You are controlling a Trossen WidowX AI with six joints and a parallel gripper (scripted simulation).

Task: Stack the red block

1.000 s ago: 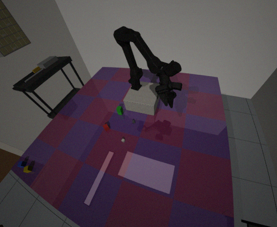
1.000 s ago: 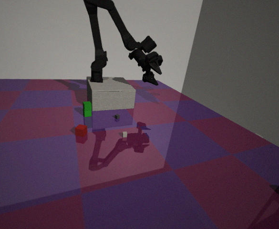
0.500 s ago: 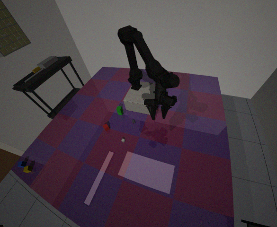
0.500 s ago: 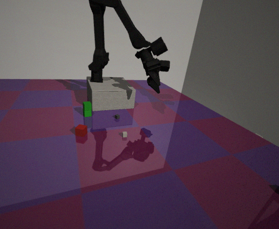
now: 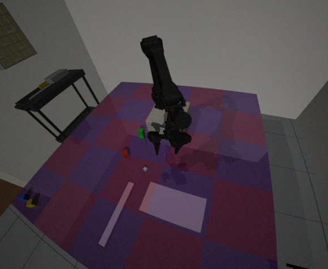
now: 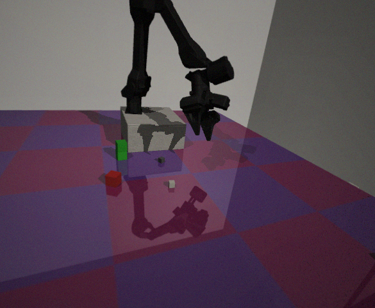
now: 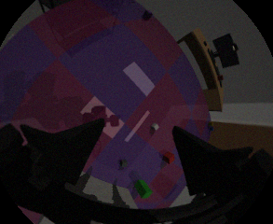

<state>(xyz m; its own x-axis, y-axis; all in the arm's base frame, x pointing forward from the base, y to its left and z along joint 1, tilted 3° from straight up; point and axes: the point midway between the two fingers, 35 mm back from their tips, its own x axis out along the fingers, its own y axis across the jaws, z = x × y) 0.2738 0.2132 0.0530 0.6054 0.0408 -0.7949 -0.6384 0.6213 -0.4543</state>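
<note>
My gripper tip is now 260 mm to the left of the red block, 100 mm above it and 60 mm short of it. The rest, counted from my gripper tip: small dark cube: 110 mm to the right, 110 mm below, 70 mm behind; then small white cube: 110 mm below, 100 mm to the right, 80 mm ahead.
</note>
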